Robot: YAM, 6 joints.
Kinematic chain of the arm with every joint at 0, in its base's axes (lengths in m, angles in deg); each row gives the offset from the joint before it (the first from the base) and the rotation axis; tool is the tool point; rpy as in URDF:
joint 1: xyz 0 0 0.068 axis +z
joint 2: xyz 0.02 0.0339 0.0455 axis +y
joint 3: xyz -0.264 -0.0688 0 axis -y
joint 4: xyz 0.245 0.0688 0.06 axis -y
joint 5: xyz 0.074 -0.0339 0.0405 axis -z
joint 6: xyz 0.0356 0 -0.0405 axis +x
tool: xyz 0 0 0 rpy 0 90 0
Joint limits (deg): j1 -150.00..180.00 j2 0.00..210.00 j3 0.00..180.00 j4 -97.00..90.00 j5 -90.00..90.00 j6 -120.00..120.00
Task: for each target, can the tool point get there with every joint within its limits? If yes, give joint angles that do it. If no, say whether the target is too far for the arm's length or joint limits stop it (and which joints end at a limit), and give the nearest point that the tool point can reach.
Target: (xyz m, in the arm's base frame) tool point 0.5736 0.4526 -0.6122
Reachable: no: too far | nearest point 0.3742 0.2953 -0.2994 | short by 0.403 m
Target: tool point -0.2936 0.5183 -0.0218
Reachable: yes | joints 121.46 178.86 150.98 -21.92 34.31 32.62
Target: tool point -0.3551 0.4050 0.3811
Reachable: yes | joints 131.16 127.82 122.27 17.68 -1.27 -66.99
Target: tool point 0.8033 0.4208 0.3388
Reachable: no: too far | nearest point 0.5550 0.2907 0.2676 | short by 0.289 m
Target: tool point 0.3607 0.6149 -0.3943
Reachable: no: too far | nearest point 0.2681 0.4570 -0.2462 | short by 0.235 m
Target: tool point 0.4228 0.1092 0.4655
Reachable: yes | joints 12.63 123.80 156.15 -59.77 -23.33 67.26
